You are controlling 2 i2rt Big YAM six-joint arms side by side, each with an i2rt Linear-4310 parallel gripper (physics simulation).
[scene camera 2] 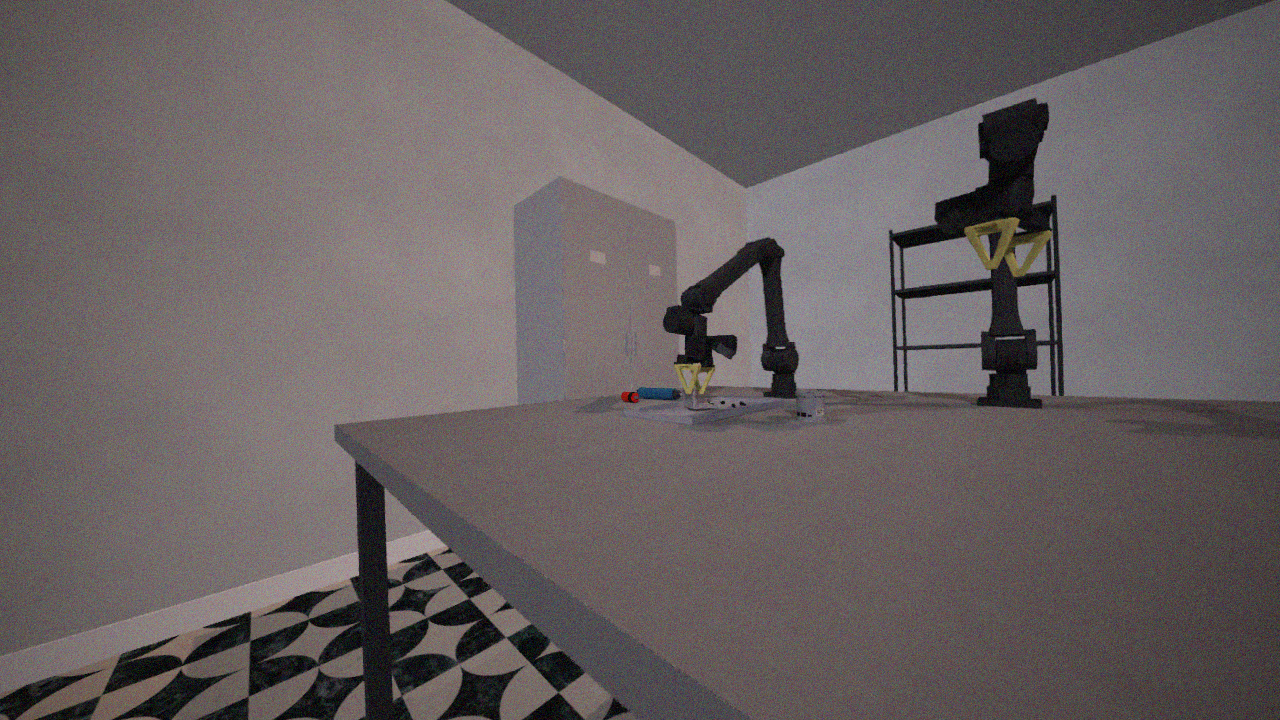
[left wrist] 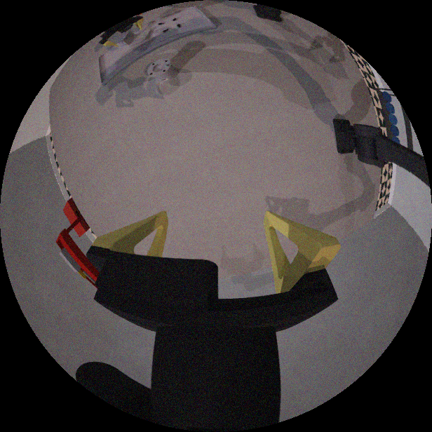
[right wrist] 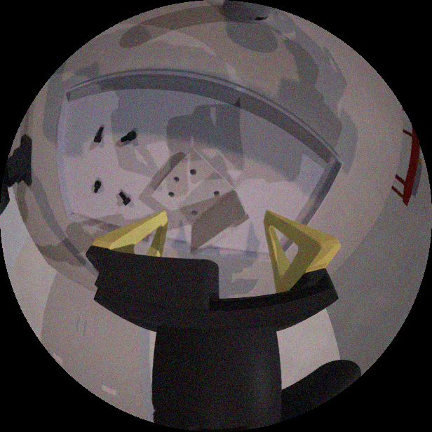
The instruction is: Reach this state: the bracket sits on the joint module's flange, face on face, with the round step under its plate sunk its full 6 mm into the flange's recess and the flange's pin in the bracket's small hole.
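Where they show: left gripper, fingertip midpoint: (scene camera 2: 1005,273); right gripper, fingertip midpoint: (scene camera 2: 695,393); left arm's base, origin of the base link: (scene camera 2: 1008,405); right arm's base, origin of the base link: (scene camera 2: 783,396).
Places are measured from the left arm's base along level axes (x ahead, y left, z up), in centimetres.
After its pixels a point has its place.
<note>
The bracket (right wrist: 186,188) (scene camera 2: 691,402) @[x 56.1, y -58.5, z 2.6 cm] lies in the tray, its holed plate facing up and a second plate standing at an angle to it. The joint module (scene camera 2: 810,408) @[x 51.6, y -29.5, z 2.6 cm] (left wrist: 159,67) (right wrist: 246,11) stands on the table outside the tray, its flange up; the top edge of the right wrist view cuts it off. Bracket and module are apart. My right gripper (scene camera 2: 695,392) @[x 54.2, y -58.7, z 4.8 cm] (right wrist: 215,215) is open and low over the tray, close above the bracket, with nothing held. My left gripper (scene camera 2: 1006,271) @[x 44.4, y 1.5, z 27.1 cm] (left wrist: 215,216) is open and empty, high above the table. The recess and pin are too small to tell.
The shallow tray (scene camera 2: 694,418) @[x 70.1, y -46.3, z 1.3 cm] (left wrist: 120,63) (right wrist: 200,86) also holds several black screws (right wrist: 128,137). A blue cylinder (scene camera 2: 657,393) @[x 38.1, y -88.2, z 2.3 cm] and a red piece (scene camera 2: 630,396) @[x 49.9, y -89.4, z 2.2 cm] lie behind it. A grey cabinet (scene camera 2: 595,304) and a black shelf unit (scene camera 2: 1058,313) stand beyond the table.
</note>
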